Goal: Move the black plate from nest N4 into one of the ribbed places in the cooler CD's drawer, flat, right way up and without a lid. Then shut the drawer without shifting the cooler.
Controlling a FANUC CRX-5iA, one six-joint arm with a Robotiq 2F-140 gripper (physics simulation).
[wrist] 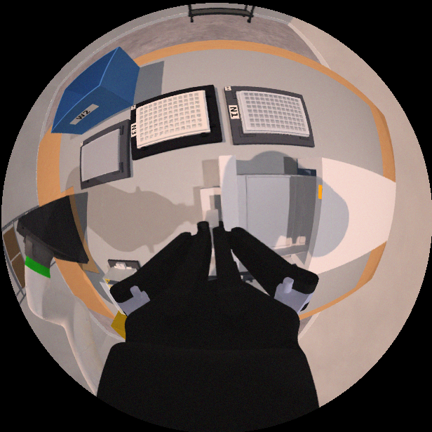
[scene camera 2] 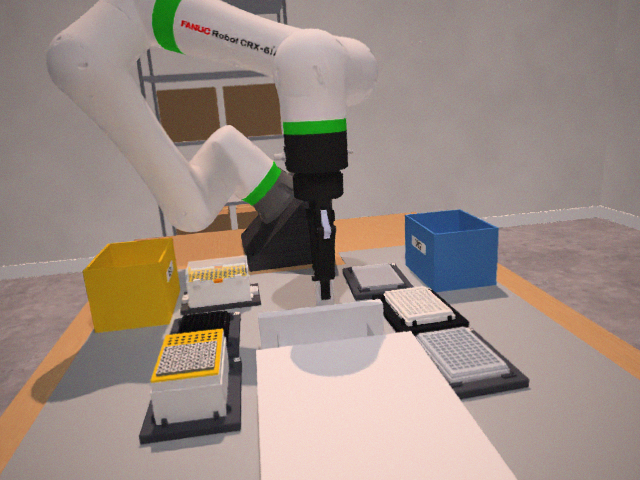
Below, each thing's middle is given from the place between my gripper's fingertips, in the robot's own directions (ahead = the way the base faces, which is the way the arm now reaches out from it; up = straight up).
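Drawer (scene camera 2: 300, 326): from my hand, 140 mm ahead, 10 mm to the left, 10 mm below. Also measured from my hand: nest N3 (scene camera 2: 395, 321), 80 mm behind, 170 mm to the left, 40 mm below; white plate (scene camera 2: 418, 303), 80 mm behind, 170 mm to the left, 30 mm below; black plate (scene camera 2: 206, 321), 30 mm behind, 210 mm to the right, 30 mm below.
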